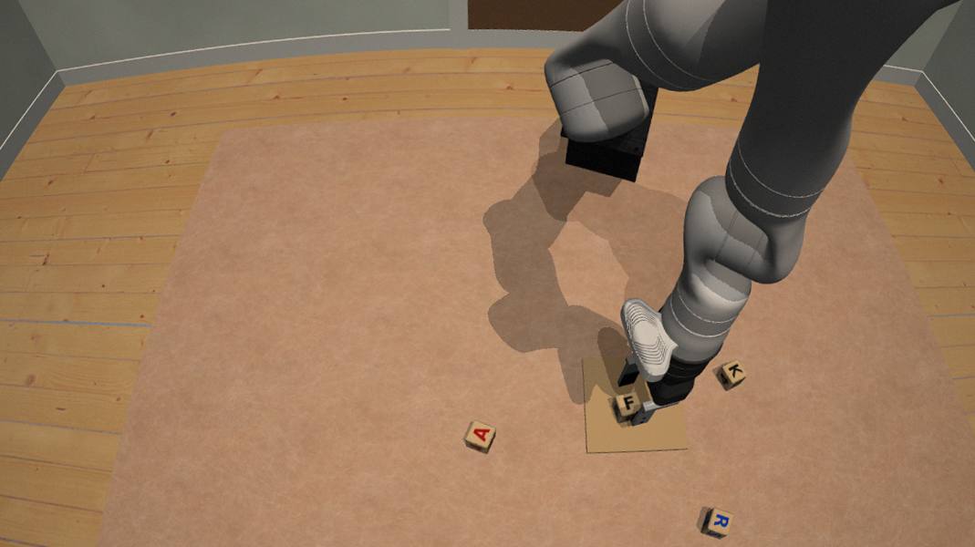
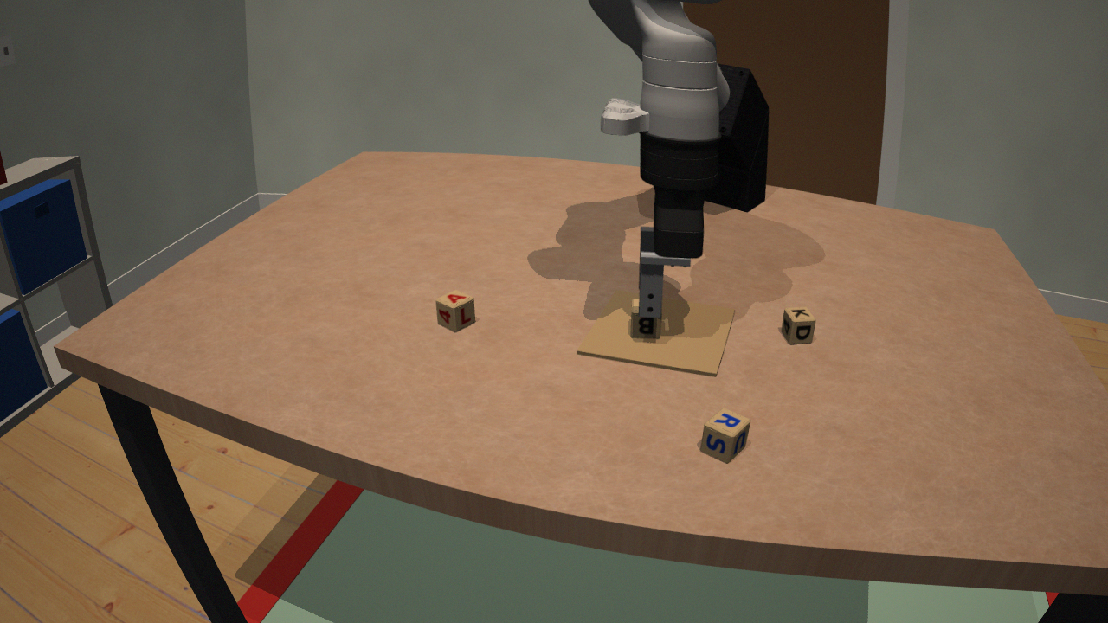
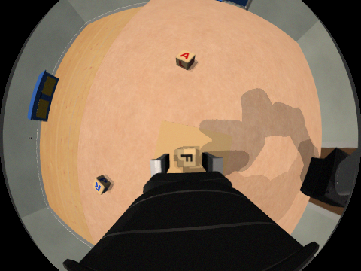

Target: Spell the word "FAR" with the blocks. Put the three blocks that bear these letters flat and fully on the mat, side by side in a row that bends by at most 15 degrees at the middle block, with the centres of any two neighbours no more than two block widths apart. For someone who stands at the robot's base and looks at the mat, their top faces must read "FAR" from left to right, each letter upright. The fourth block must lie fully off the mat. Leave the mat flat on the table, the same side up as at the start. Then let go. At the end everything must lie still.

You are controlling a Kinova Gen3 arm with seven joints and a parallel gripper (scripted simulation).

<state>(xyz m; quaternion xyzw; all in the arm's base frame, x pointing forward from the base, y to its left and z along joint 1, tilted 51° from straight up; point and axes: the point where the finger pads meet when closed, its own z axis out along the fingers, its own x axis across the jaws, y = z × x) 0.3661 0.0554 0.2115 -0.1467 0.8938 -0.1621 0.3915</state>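
Right now the F block is 4 cm below my hand. Also, from my hand: R block (17 cm ahead, 10 cm to the left, 4 cm below); tan mat (5 cm below, 1 cm to the left, 1 cm behind); K block (16 cm to the left, 4 cm below, 4 cm behind).
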